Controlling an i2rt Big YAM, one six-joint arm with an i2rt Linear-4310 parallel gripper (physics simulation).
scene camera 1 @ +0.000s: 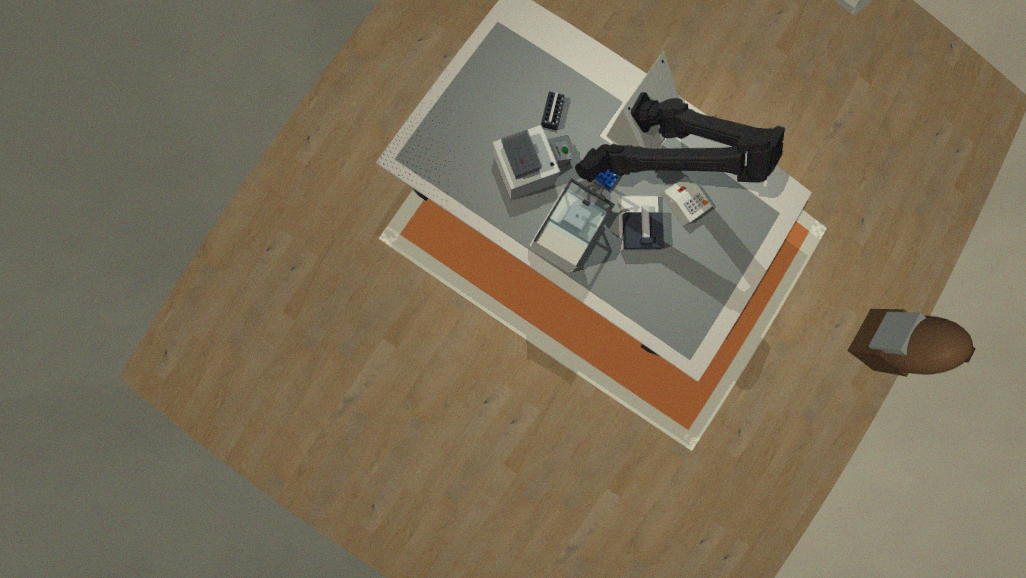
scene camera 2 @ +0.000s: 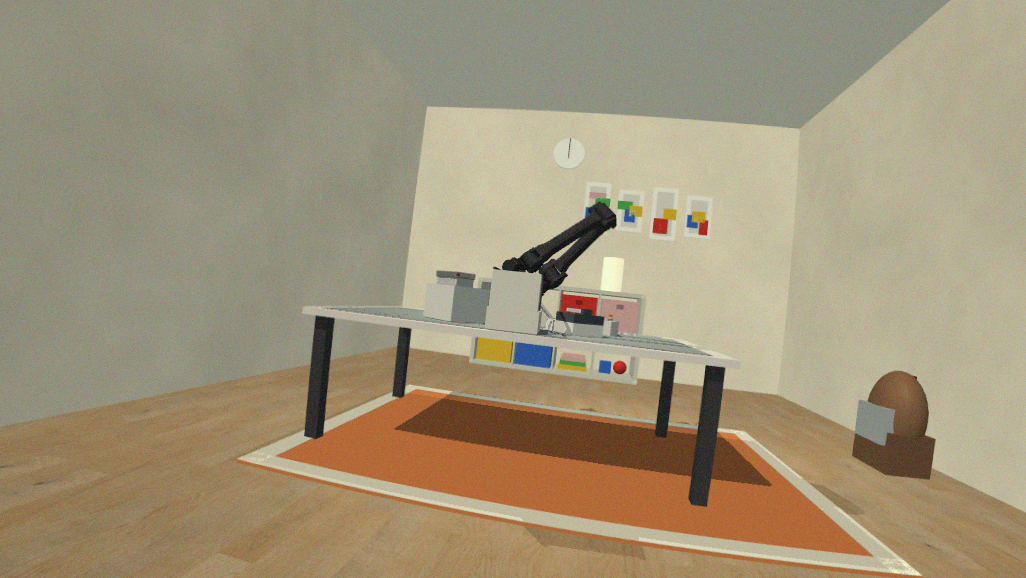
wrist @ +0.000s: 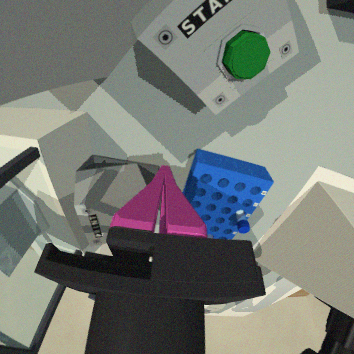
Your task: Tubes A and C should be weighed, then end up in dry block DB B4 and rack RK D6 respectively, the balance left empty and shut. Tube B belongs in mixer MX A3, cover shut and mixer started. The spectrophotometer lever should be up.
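Frame: origin at the arm's base, x ahead, y left, z up, level; centimetres.
Where they show: gripper, between the fingertips: (wrist: 164, 170); arm's base, origin of its link: (scene camera 1: 642, 112).
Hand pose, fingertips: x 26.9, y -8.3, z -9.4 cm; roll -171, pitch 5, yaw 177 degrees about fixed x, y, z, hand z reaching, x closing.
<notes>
Things, the pixels of their top centre, and the offset from my fingertips. "spot": a spot on its surface instead.
- grey PRINT box, a spot on its surface: (wrist: 89, 200) spot: dx +6.2, dy +2.5, dz +2.9 cm
- blue rack, centre of its top: (wrist: 215, 213) (scene camera 1: 603, 168) dx -6.4, dy +6.4, dz -1.6 cm
- blue-capped tube, centre of its top: (wrist: 243, 229) dx -9.4, dy +5.7, dz +0.9 cm
- white machine, centre of its top: (scene camera 1: 539, 145) (scene camera 2: 468, 273) dx +4.8, dy -16.8, dz +14.4 cm
- dark grey lid, a spot on its surface: (scene camera 1: 520, 152) spot: dx +9.9, dy -21.2, dz +14.4 cm
- START box with a green button, centre of its top: (wrist: 250, 52) (scene camera 1: 565, 149) dx -3.8, dy -9.6, dz +2.9 cm
- black slotted block, centre of its top: (scene camera 1: 553, 106) dx -17.4, dy -21.5, dz +0.2 cm
- dark-topped device, centre of its top: (scene camera 1: 646, 219) (scene camera 2: 575, 307) dx +5.2, dy +28.1, dz +5.6 cm
- keypad device, centre of its top: (wrist: 200, 310) (scene camera 1: 691, 197) (scene camera 2: 599, 317) dx -12.1, dy +39.7, dz +2.4 cm
My gripper (wrist: 164, 170) is shut and empty, its magenta fingertips together over the right part of the grey PRINT box (wrist: 89, 200); contact cannot be told. In scene camera 1 the arm's wrist largely hides the fingers. The blue rack (wrist: 231, 172) (scene camera 1: 608, 179) is right of the fingers in the wrist view. A blue-capped tube (wrist: 242, 224) stands in it near its right edge; its letter is unreadable. The glass-sided balance (scene camera 1: 572, 226) (wrist: 20, 235) is at the wrist view's left; its door state is unclear. The white machine (scene camera 1: 507, 168) has a dark grey lid (scene camera 1: 520, 152).
A START box with a green button (wrist: 246, 54) (scene camera 1: 565, 150) lies beyond the rack. A black slotted block (scene camera 1: 548, 118), a dark-topped device (scene camera 1: 633, 239) and a keypad device (scene camera 1: 693, 208) stand on the table. An upright panel (scene camera 1: 664, 75) (scene camera 2: 513, 301) stands by the arm's base.
</notes>
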